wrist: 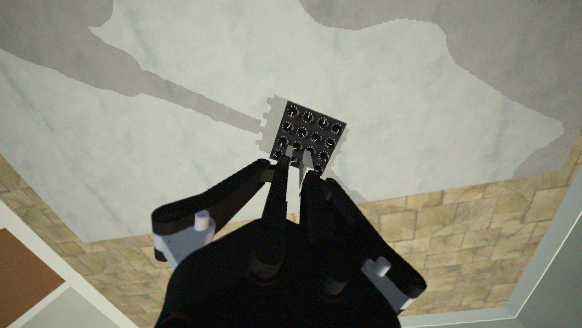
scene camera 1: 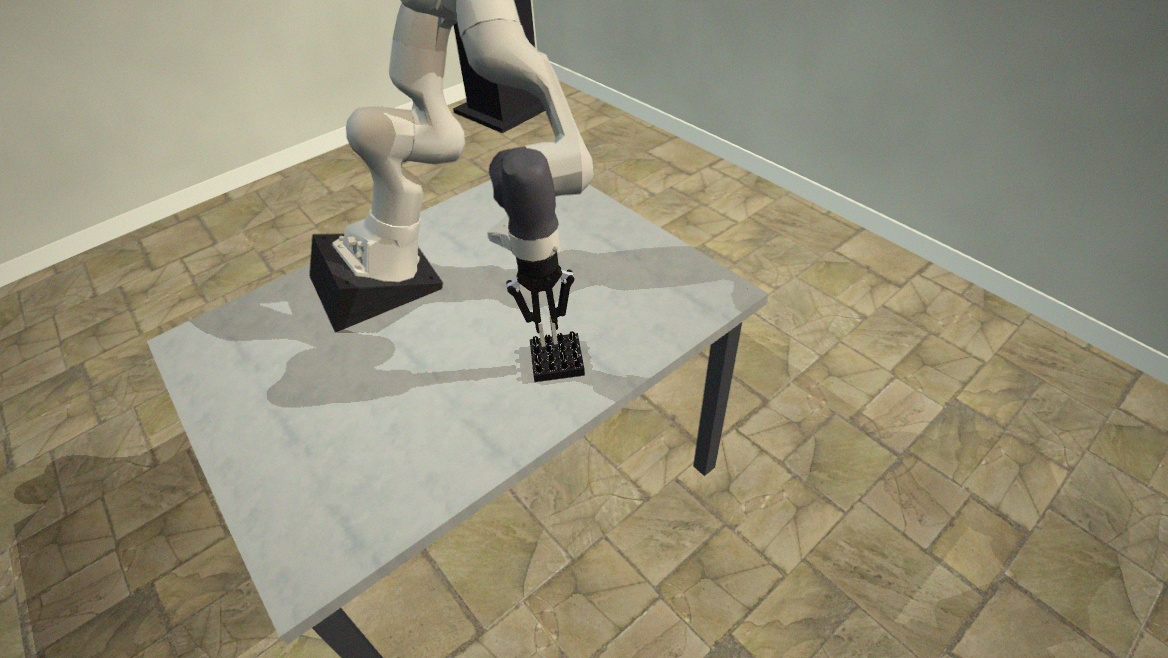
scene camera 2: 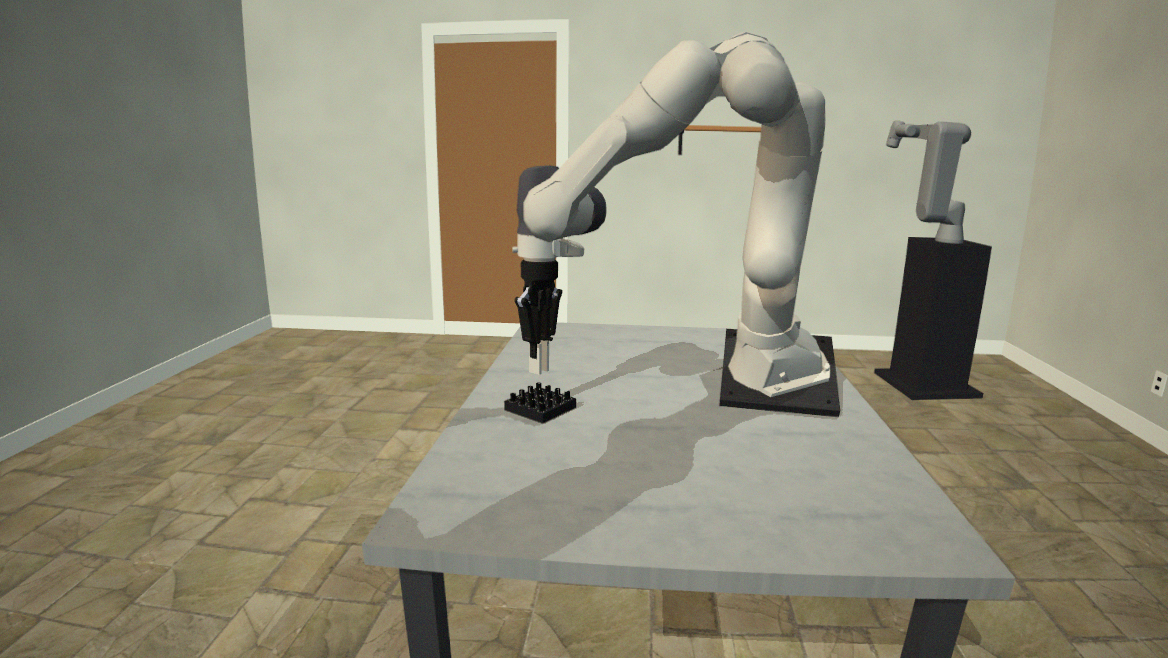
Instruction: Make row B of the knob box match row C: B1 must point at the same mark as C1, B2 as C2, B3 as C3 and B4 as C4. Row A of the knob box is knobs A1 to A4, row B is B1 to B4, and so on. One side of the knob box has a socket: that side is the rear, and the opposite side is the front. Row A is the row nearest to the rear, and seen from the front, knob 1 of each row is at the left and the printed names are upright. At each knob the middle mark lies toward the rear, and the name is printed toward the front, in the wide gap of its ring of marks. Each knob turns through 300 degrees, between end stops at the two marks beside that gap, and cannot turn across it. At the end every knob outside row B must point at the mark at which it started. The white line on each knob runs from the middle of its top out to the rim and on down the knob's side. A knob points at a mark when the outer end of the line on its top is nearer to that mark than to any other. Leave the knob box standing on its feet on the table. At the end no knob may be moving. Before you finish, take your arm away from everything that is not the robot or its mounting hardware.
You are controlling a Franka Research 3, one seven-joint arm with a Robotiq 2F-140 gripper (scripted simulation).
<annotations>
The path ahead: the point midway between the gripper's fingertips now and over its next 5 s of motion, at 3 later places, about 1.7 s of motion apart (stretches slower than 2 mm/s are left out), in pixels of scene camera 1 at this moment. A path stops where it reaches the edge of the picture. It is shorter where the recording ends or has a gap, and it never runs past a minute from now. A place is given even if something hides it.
My gripper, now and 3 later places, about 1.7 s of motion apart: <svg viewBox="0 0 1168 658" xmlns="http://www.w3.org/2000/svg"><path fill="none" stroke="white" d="M548 340L548 339L547 338L549 351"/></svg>
</annotations>
